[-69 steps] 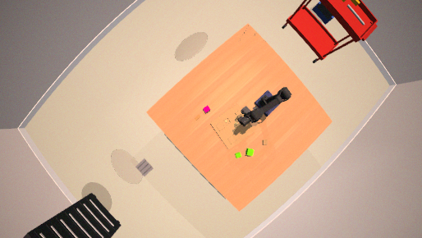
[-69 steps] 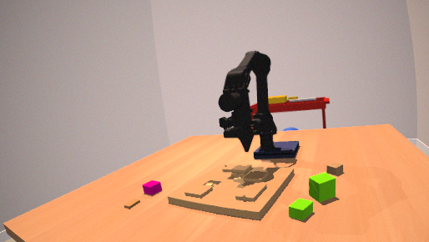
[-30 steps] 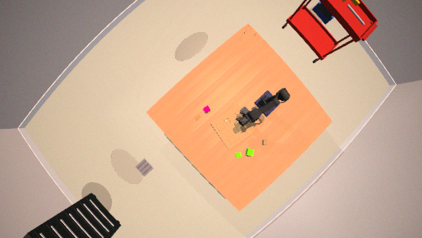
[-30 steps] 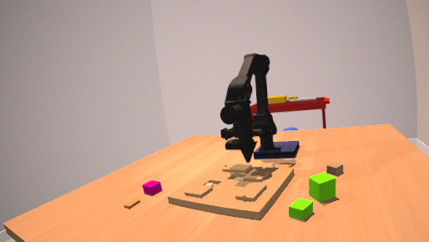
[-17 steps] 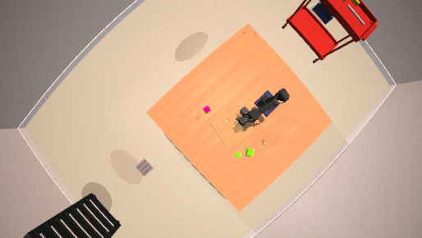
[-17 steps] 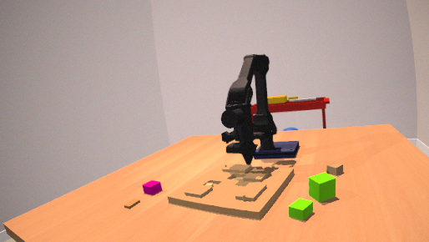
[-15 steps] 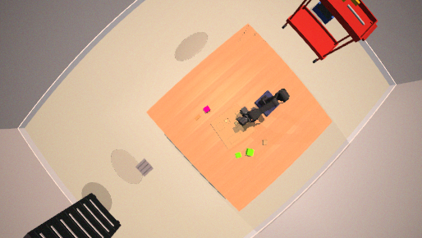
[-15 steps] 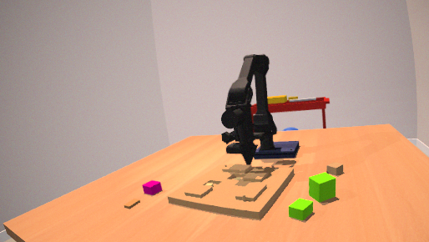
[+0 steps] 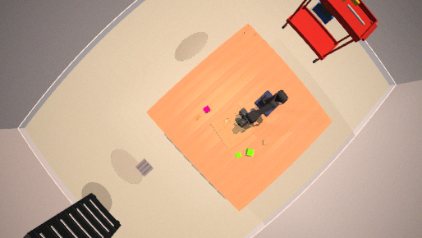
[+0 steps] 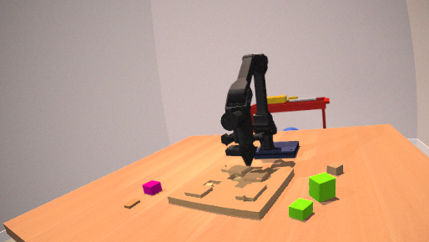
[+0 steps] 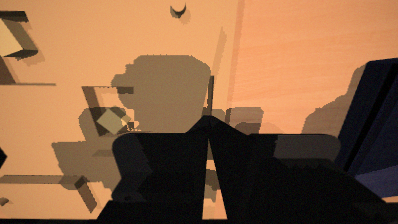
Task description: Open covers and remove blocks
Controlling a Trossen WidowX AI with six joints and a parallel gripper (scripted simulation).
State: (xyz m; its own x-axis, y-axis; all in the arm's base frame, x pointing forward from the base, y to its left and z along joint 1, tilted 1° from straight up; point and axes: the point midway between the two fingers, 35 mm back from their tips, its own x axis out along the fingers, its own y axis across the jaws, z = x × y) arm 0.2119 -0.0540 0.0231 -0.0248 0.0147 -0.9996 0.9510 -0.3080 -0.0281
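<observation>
Now: the tan puzzle board 12 cm ahead of my gripper tip and 3 cm to the right of it. The rest, counted from my gripper tip: magenta block 31 cm to the right, 15 cm ahead, 1 cm below; then small green block 30 cm ahead, 17 cm to the left, 1 cm below; then large green block 23 cm to the left, 22 cm ahead.
</observation>
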